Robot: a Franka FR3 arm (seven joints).
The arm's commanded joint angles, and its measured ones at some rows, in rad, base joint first. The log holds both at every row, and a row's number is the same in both.
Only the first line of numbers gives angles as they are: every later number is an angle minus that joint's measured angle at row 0.
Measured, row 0:
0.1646, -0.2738, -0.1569, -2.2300, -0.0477, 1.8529, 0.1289
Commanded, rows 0 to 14:
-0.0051, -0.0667, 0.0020, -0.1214, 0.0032, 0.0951, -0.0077
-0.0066, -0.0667, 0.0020, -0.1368, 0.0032, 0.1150, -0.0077
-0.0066, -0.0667, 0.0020, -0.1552, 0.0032, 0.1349, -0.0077
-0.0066, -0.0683, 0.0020, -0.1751, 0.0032, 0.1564, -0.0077
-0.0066, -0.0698, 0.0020, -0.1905, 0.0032, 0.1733, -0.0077
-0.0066, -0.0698, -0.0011, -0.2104, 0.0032, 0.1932, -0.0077
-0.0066, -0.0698, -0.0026, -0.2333, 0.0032, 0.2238, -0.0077
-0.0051, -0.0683, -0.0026, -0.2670, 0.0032, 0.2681, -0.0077
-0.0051, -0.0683, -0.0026, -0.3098, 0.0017, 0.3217, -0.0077
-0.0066, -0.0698, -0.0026, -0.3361, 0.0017, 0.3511, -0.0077
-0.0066, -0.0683, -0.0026, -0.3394, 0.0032, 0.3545, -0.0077
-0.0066, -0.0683, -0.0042, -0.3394, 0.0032, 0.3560, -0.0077
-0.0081, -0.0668, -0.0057, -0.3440, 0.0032, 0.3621, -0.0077
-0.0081, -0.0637, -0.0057, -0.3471, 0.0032, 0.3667, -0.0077
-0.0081, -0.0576, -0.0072, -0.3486, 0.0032, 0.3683, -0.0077
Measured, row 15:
-0.0005, -0.0303, -0.0048, -0.3114, 0.0000, 0.3362, 0.0001
